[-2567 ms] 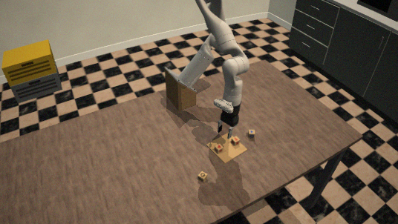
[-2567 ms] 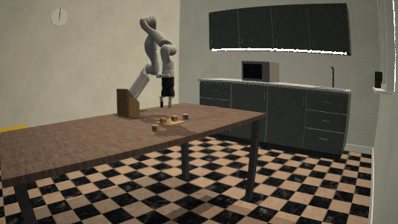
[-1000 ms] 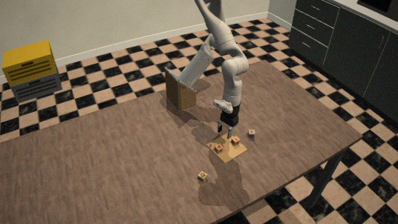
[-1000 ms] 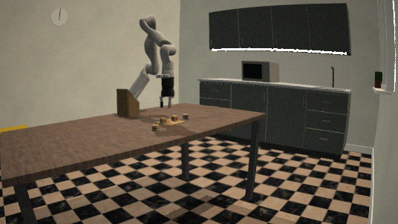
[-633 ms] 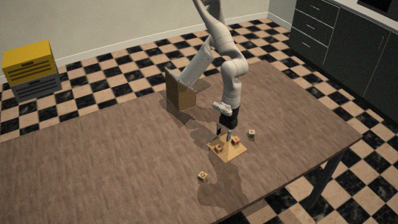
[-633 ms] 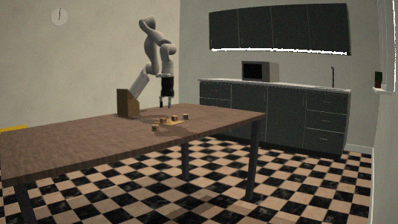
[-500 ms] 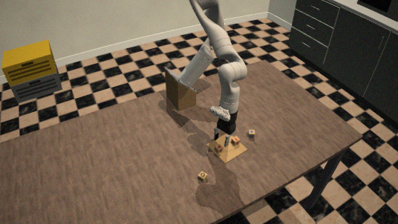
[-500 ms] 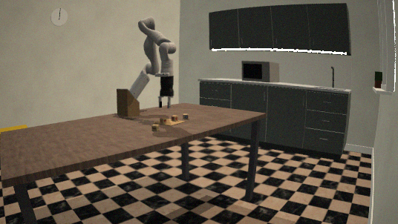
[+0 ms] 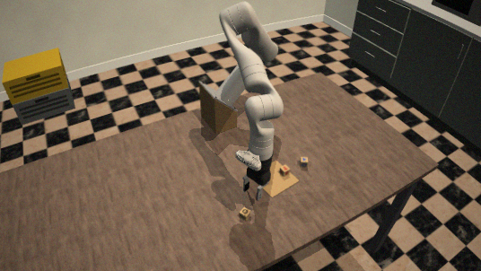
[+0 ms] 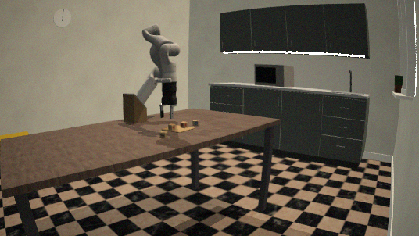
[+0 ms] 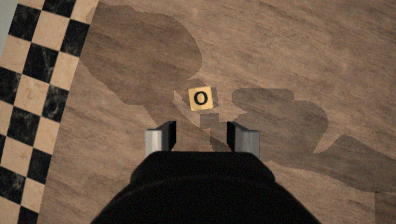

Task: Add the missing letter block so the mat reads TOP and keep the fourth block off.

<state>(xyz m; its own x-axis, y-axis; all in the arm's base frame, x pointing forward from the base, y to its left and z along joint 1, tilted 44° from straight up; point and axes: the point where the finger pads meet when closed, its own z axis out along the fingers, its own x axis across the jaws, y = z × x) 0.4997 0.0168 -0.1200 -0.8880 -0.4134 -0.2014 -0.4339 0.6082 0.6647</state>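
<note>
Now: hand 20 mm short of the O block, 30 mm to the left of it and 100 mm above it. Also, from my hand: tan mat: 110 mm behind, 140 mm to the left, 110 mm below.
</note>
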